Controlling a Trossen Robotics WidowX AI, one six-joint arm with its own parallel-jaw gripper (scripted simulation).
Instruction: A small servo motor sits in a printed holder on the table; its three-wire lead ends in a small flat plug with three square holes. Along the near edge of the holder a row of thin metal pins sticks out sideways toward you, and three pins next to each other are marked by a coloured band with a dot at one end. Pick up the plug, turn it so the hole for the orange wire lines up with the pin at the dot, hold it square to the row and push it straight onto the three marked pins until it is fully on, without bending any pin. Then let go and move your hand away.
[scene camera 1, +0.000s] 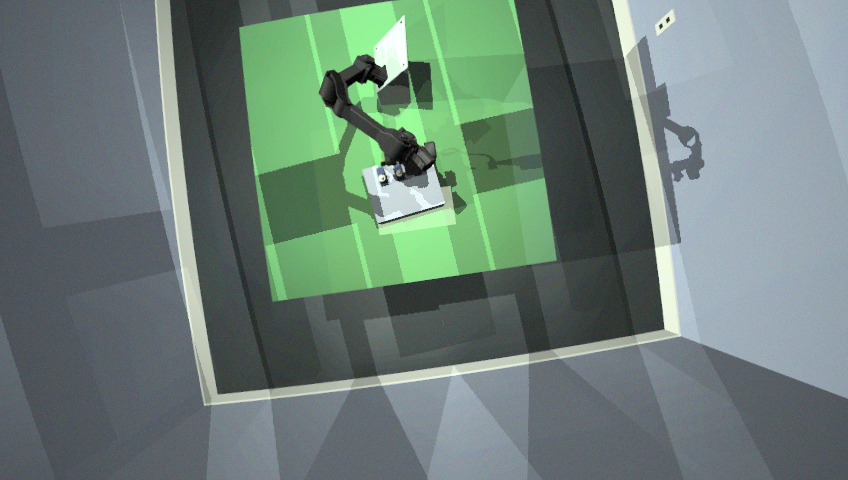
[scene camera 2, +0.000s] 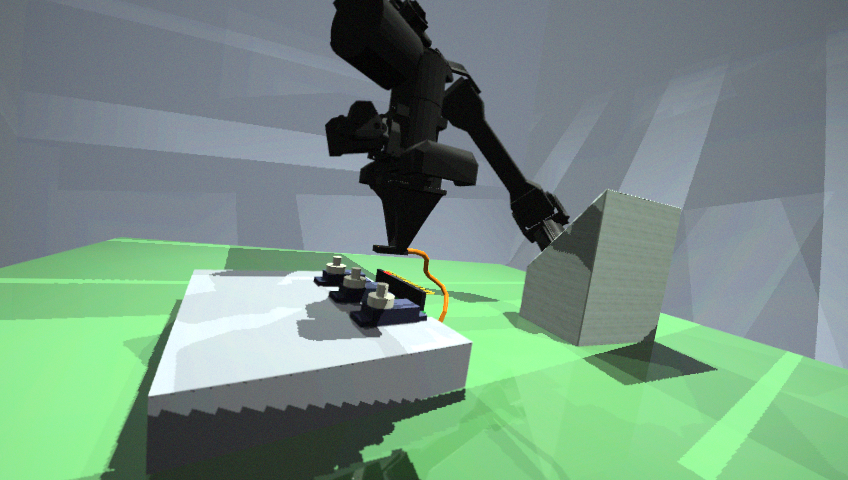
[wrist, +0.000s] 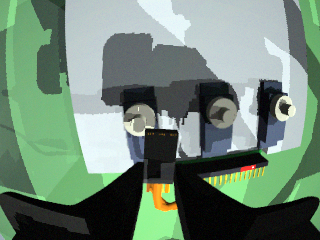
Labels:
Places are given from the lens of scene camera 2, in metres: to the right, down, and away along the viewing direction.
my gripper (scene camera 2: 397, 249): -0.03, 0.01, 0.33
grey holder block (scene camera 2: 253, 357): -0.12, 0.08, 0.20

